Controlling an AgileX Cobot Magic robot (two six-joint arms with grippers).
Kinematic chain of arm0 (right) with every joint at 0, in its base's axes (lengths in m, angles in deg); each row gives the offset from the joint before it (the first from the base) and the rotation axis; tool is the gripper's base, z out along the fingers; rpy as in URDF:
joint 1: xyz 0 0 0.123 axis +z
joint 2: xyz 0 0 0 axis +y
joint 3: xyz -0.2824 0 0.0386 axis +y
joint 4: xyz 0.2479 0 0.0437 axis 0.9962 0 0.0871
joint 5: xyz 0 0 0 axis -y
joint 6: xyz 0.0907 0 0.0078 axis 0.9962 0 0.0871
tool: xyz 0 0 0 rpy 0 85 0
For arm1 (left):
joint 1: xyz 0 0 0.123 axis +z
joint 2: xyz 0 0 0 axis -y
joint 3: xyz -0.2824 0 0.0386 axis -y
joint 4: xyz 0.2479 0 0.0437 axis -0.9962 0 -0.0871
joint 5: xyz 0 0 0 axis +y
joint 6: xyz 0.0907 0 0.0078 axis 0.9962 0 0.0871
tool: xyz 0 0 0 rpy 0 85 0
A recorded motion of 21 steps. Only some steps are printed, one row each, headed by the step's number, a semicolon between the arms.
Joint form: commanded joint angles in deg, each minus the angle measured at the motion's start. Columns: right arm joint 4, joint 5, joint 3, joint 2, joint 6, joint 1; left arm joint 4, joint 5, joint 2, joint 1, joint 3, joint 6.
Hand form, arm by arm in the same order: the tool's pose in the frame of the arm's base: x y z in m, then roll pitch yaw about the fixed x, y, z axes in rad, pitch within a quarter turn. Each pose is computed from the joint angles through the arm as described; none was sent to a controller.
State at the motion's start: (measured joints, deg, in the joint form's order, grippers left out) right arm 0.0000 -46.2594 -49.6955 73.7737 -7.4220 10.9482; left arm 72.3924 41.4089 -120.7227 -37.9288 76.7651 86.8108
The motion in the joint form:
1: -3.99 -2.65 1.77 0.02 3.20 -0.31; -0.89 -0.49 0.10 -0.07 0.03 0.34
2: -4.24 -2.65 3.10 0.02 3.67 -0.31; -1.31 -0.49 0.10 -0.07 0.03 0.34
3: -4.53 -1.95 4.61 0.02 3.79 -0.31; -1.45 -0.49 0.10 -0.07 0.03 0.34
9: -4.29 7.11 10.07 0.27 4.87 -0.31; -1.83 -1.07 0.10 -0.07 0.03 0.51
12: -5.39 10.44 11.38 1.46 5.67 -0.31; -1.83 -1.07 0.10 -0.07 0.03 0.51
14: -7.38 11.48 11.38 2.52 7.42 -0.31; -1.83 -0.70 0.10 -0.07 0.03 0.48
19: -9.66 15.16 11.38 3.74 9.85 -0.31; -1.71 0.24 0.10 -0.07 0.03 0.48
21: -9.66 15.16 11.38 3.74 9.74 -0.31; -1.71 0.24 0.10 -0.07 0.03 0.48
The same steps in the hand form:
1: 0.2287 0.0381 0.2508 -3.0456 0.3453 -2.8291; 0.3023 -0.3080 0.1484 -2.7528 0.8136 2.0566
2: 0.2251 0.0371 0.2445 -3.0472 0.3225 -2.8357; 0.3021 -0.3077 0.1480 -2.7604 0.8112 2.0465
3: 0.2220 0.0362 0.2378 -3.0452 0.3081 -2.8342; 0.3021 -0.3077 0.1479 -2.7629 0.8104 2.0432
9: 0.2189 0.0367 0.2164 -3.0544 0.3685 -2.8460; 0.3029 -0.3073 0.1475 -2.7825 0.8097 2.0303
12: 0.2214 0.0365 0.2078 -3.0432 0.3824 -2.8408; 0.3029 -0.3073 0.1475 -2.7825 0.8097 2.0303
14: 0.2248 0.0354 0.2045 -3.0252 0.3820 -2.8419; 0.3023 -0.3074 0.1476 -2.7756 0.8093 2.0309
19: 0.2321 0.0355 0.2021 -3.0079 0.4262 -2.8439; 0.3009 -0.3076 0.1480 -2.7574 0.8092 2.0333
21: 0.2321 0.0355 0.2021 -3.0070 0.4259 -2.8418; 0.3009 -0.3076 0.1480 -2.7574 0.8092 2.0333

